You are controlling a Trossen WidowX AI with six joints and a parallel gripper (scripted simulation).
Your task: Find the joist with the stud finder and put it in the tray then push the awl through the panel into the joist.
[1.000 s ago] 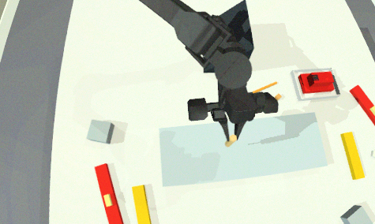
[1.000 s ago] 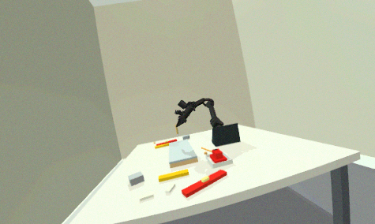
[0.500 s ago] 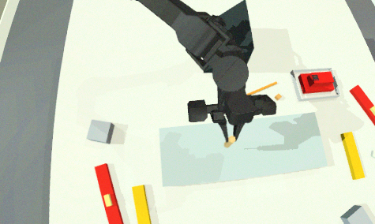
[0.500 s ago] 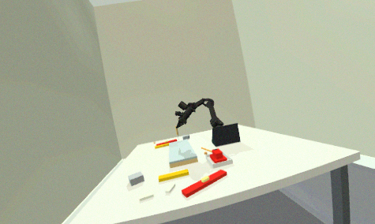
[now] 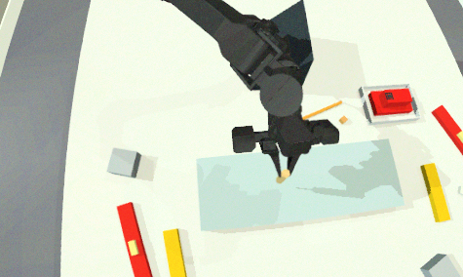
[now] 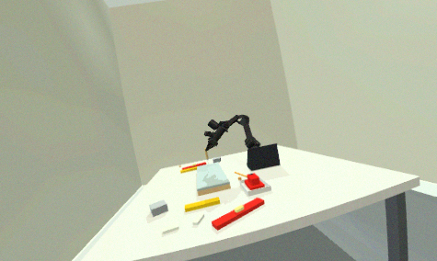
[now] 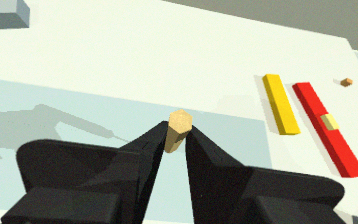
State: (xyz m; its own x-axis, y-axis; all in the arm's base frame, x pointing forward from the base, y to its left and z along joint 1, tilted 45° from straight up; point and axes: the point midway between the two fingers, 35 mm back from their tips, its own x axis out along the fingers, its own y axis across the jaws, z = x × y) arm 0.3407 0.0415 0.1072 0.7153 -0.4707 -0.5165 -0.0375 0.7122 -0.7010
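Right now the awl is 5 cm below my gripper tip. Also, from my gripper tip: white-rimmed tray (22 cm behind, 38 cm to the left, 17 cm below); then red stud finder (22 cm behind, 36 cm to the left, 14 cm below); then thin orange stick (20 cm behind, 15 cm to the left, 18 cm below).
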